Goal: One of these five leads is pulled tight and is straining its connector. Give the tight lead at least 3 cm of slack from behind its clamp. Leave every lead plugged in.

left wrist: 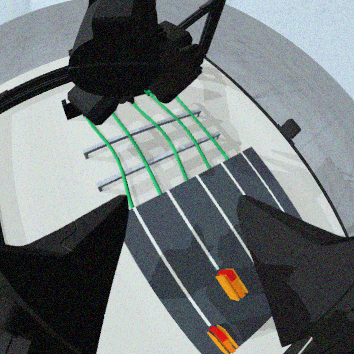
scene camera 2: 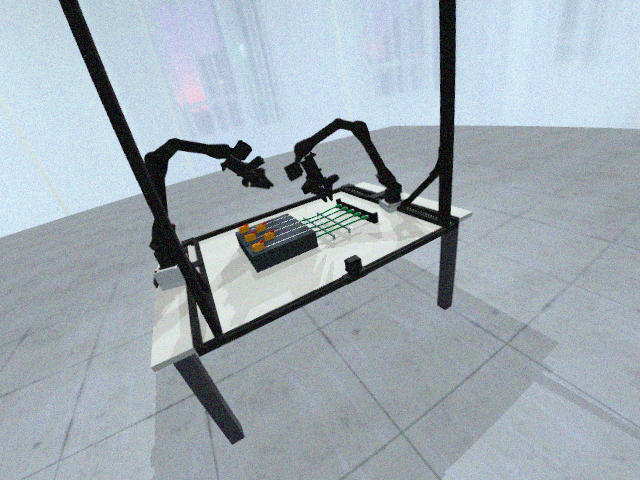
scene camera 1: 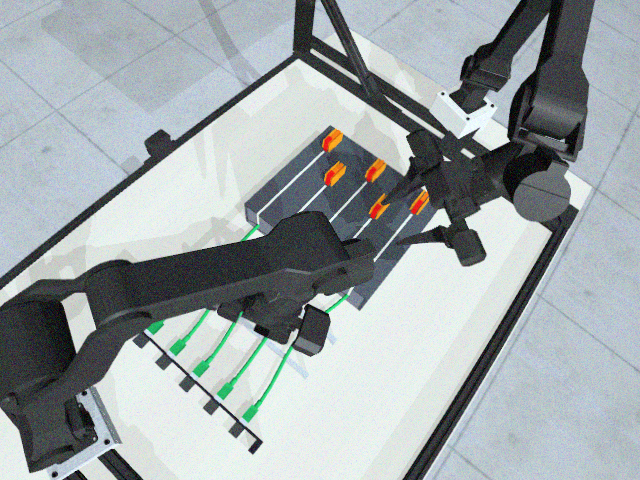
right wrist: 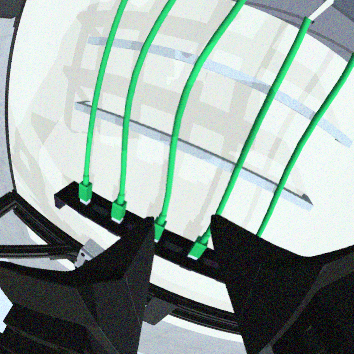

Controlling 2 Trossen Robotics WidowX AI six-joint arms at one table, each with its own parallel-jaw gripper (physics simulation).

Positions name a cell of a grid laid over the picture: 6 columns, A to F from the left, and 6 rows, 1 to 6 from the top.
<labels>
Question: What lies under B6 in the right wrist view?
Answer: My right gripper.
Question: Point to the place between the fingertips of my left gripper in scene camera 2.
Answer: At C3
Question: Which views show my right gripper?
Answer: The left wrist view, scene camera 2, scene camera 1 and the right wrist view: all of them.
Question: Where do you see a lead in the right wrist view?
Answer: F1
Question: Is my left gripper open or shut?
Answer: Open.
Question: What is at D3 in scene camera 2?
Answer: My right gripper.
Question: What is my left gripper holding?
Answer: Nothing.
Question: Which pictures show my left gripper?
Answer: The left wrist view, scene camera 2 and scene camera 1 only.
</labels>
